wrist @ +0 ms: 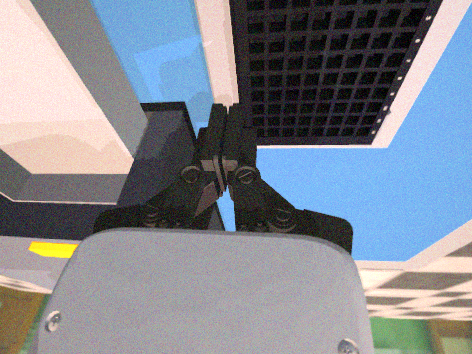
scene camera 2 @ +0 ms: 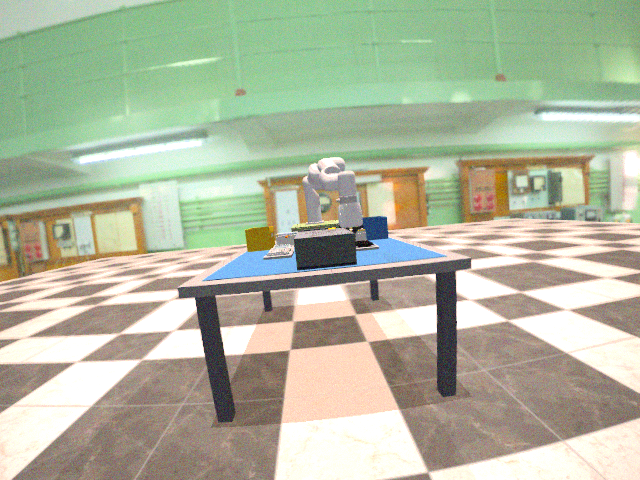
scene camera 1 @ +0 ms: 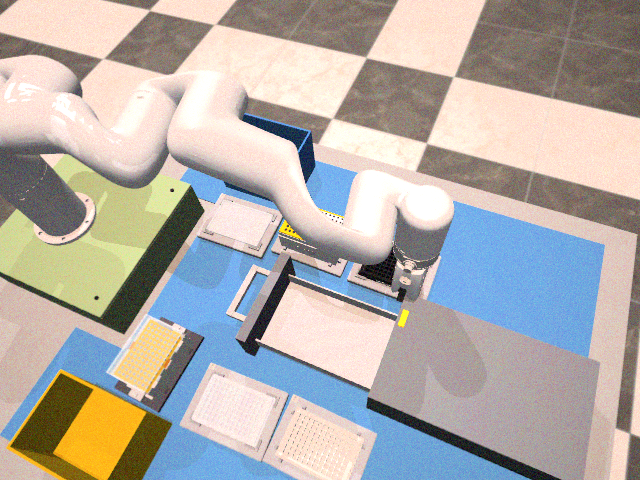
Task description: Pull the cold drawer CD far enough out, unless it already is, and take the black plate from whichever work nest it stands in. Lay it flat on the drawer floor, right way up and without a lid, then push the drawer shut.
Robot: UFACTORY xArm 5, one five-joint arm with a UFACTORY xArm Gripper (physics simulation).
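Frame: origin at the arm's base, x left, y ahead, z down, level; millimetres.
Seen in the pictures: gripper, fingertip midpoint: (wrist: pixel 231 122) (scene camera 1: pixel 405 289); arm's base, origin of the base link: (scene camera 2: pixel 315 223) (scene camera 1: pixel 66 219).
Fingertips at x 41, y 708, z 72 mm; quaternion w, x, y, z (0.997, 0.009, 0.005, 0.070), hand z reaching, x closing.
Observation:
Offsets run from my fingertips to a thing's top centre. "pt": to the spot under its first point.
The black plate @[dx +52, dy -29, dz +5 mm] (scene camera 1: pixel 376 269) (scene camera 2: pixel 364 243) (wrist: pixel 320 75) lies flat, wells up and without a lid, in a pale work nest @[pt dx -1, dy -33, dz +19 mm] (wrist: pixel 217 50) beside the drawer cabinet (scene camera 1: pixel 527 382) (scene camera 2: pixel 325 250) (wrist: pixel 160 150). The drawer @[pt dx -111, dy -123, dz +13 mm] (scene camera 1: pixel 330 330) (wrist: pixel 45 100) stands pulled out, its pale floor bare where it shows. My gripper (scene camera 1: pixel 402 294) (wrist: pixel 231 122) is shut and empty. It points down at the plate's near long edge, between the plate and the drawer's side, close to the cabinet's front corner. The wrist view does not show clearly whether the fingertips touch the plate or nest.
A yellow-topped rack @[pt dx +56, dy -249, dz -42 mm] (scene camera 1: pixel 290 230) and a nest with a pale plate @[pt dx +80, dy -381, dz +11 mm] (scene camera 1: pixel 240 222) stand beyond the drawer's handle @[pt dx -114, dy -301, dz -44 mm] (scene camera 1: pixel 237 299). A blue bin @[dx +232, dy -364, dz -89 mm] (scene camera 1: pixel 309 155) (scene camera 2: pixel 375 227) is partly behind the arm. Two pale plates @[dx -294, dy -254, dz +5 mm] (scene camera 1: pixel 235 408) @[dx -314, dy -87, dz +5 mm] (scene camera 1: pixel 321 444), a yellow-welled plate @[dx -250, dy -429, dz -46 mm] (scene camera 1: pixel 149 353) and an orange bin @[dx -399, dy -456, dz -89 mm] (scene camera 1: pixel 100 434) stand opposite.

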